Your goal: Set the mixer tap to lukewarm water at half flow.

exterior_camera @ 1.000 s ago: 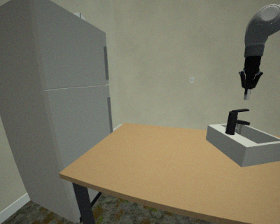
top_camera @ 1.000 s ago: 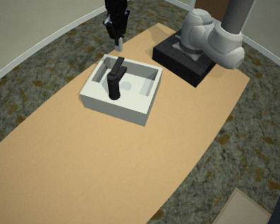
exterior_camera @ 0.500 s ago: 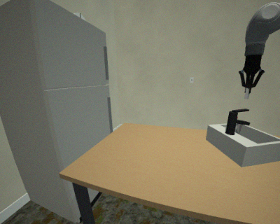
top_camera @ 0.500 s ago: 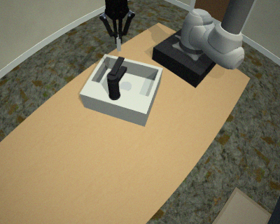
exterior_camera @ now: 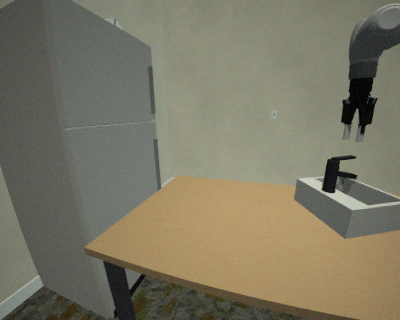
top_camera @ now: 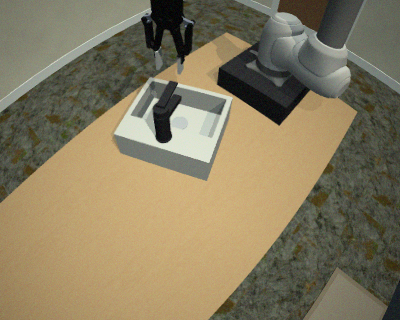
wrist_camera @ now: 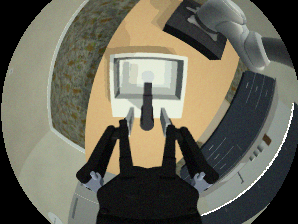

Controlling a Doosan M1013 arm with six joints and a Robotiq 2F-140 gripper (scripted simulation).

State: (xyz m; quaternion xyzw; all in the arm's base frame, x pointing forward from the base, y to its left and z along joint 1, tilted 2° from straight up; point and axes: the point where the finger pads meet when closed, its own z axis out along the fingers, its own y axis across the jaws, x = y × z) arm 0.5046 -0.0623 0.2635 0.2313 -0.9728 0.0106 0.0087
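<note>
Right now the lever is 30 mm ahead of my hand, 10 mm to the left of it and 100 mm below it. The rest, counted from my hand: white sink basin 40 mm behind, 20 mm to the right, 340 mm below; black mixer tap 50 mm ahead, 20 mm to the left, 150 mm below.
</note>
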